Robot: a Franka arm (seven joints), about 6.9 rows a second.
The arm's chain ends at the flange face. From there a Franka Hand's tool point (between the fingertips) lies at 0.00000 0.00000 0.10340 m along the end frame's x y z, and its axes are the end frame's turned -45 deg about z.
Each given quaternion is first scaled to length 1.
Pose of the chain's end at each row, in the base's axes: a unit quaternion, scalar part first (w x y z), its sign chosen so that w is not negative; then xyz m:
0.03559 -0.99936 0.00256 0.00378 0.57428 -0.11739 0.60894
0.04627 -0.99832 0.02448 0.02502 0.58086 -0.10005 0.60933
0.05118 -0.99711 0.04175 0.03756 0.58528 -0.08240 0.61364
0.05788 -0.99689 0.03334 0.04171 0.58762 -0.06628 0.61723
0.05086 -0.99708 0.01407 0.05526 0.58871 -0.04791 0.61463
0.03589 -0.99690 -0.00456 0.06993 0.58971 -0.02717 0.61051
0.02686 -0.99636 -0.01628 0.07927 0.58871 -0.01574 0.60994
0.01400 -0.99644 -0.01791 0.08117 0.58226 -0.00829 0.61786
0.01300 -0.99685 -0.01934 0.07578 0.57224 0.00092 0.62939
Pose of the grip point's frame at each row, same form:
0.03433 -0.92426 -0.38007 -0.01013 0.57352 -0.11003 0.50580
0.05232 -0.93169 -0.35942 0.00541 0.57593 -0.09037 0.50650
0.06166 -0.93719 -0.34301 0.01512 0.57798 -0.07152 0.51107
0.06944 -0.93377 -0.35069 0.01639 0.57942 -0.05406 0.51488
0.06814 -0.92656 -0.36857 0.03159 0.57746 -0.03726 0.51240
0.05992 -0.91927 -0.38571 0.05087 0.57526 -0.01984 0.50839
0.05515 -0.91428 -0.39633 0.06296 0.57229 -0.01047 0.50799
0.04400 -0.91374 -0.39787 0.06963 0.56548 -0.00571 0.51586
0.04101 -0.91357 -0.39935 0.06504 0.55657 0.00330 0.52721

